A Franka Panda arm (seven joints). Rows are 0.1 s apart.
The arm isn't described. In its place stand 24 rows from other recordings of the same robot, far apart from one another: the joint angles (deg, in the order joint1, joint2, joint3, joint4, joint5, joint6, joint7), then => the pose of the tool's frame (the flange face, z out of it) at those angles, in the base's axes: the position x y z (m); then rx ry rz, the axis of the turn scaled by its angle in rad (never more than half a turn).
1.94, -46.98, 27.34, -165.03, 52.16, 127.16, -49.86 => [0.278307, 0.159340, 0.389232, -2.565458, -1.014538, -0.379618]
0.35, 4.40, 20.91, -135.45, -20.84, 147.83, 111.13 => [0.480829, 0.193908, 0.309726, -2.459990, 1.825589, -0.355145]
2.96, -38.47, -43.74, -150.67, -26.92, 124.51, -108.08 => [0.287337, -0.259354, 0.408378, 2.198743, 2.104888, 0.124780]
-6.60, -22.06, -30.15, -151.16, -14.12, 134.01, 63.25 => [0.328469, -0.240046, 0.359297, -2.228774, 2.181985, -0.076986]
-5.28, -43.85, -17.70, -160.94, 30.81, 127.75, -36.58 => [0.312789, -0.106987, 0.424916, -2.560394, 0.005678, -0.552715]
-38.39, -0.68, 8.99, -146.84, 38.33, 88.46, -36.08 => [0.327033, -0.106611, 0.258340, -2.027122, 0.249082, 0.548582]
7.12, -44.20, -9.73, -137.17, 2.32, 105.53, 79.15 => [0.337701, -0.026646, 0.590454, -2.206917, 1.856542, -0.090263]
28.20, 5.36, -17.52, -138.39, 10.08, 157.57, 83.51 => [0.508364, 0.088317, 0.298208, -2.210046, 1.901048, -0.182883]
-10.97, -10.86, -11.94, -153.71, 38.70, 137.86, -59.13 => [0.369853, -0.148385, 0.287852, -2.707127, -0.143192, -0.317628]
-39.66, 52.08, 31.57, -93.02, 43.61, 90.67, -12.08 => [0.611365, -0.048258, 0.172320, -1.731023, 0.276813, 0.617981]
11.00, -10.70, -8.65, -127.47, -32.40, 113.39, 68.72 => [0.489789, -0.015971, 0.454307, 2.423362, -1.185787, 0.324528]
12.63, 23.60, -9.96, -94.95, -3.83, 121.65, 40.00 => [0.671037, 0.041183, 0.380311, 2.904599, -0.901295, 0.154480]
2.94, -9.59, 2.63, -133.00, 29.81, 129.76, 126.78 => [0.492255, 0.061342, 0.421826, -0.987877, 2.661061, 0.475211]
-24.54, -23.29, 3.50, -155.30, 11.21, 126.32, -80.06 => [0.346042, -0.127659, 0.345046, -2.687290, -1.298159, -0.054669]
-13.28, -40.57, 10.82, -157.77, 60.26, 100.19, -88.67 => [0.317475, 0.062127, 0.423690, -1.972344, -1.179103, -0.573997]
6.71, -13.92, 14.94, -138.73, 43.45, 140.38, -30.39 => [0.445938, 0.179684, 0.424747, -2.595046, -0.498762, -0.409338]
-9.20, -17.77, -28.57, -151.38, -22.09, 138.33, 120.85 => [0.330802, -0.249544, 0.339675, 1.018323, -2.920355, 0.197669]
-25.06, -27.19, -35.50, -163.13, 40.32, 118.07, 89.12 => [0.206090, -0.239493, 0.299170, -0.180519, 2.357115, 0.809723]
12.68, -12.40, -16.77, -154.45, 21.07, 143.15, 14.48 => [0.402482, -0.026250, 0.298051, -2.726513, 0.863346, 0.036631]
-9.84, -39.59, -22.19, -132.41, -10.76, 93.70, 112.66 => [0.274829, -0.228169, 0.564156, -1.090504, 2.915917, 0.081965]
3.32, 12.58, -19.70, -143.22, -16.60, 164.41, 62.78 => [0.467822, -0.125710, 0.218598, 2.584819, -1.575241, 0.315182]
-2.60, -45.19, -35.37, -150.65, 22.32, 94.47, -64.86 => [0.262282, -0.160150, 0.451857, -2.226137, -0.684066, -0.467089]
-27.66, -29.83, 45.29, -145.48, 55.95, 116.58, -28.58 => [0.383384, 0.168172, 0.395574, -2.637305, -0.310638, -0.058176]
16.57, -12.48, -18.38, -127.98, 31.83, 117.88, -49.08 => [0.491994, 0.006916, 0.468819, -2.515170, -0.738721, -0.348228]
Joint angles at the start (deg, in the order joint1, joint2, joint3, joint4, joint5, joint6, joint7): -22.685 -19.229 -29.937 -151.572 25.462 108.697 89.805
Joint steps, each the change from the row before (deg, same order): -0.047 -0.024 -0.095 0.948 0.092 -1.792 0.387; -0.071 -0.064 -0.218 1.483 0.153 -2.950 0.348; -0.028 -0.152 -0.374 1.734 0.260 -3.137 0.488; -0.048 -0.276 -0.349 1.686 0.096 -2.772 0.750; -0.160 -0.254 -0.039 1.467 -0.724 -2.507 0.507; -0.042 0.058 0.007 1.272 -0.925 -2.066 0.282; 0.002 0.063 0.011 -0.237 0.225 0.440 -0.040; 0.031 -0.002 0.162 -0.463 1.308 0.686 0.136; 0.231 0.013 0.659 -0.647 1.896 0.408 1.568; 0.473 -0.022 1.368 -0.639 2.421 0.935 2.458
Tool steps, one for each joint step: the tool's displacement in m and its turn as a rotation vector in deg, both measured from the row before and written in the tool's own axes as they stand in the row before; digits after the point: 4 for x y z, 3 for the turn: -0.0030 0.0012 -0.0050 -0.881 -0.313 0.111; -0.0044 0.0025 -0.0079 -1.498 -0.528 -0.075; -0.0051 0.0032 -0.0103 -1.398 -0.748 -0.038; -0.0049 0.0037 -0.0109 -1.002 -0.587 0.094; -0.0037 0.0041 -0.0090 -0.930 0.466 -0.257; -0.0025 0.0028 -0.0064 -0.890 0.923 -0.258; 0.0005 -0.0009 0.0014 0.174 -0.194 0.109; -0.0017 -0.0008 0.0030 0.160 -1.159 0.311; -0.0055 0.0005 0.0073 -0.543 -1.204 1.483; -0.0110 0.0010 0.0099 -0.348 -1.062 1.874
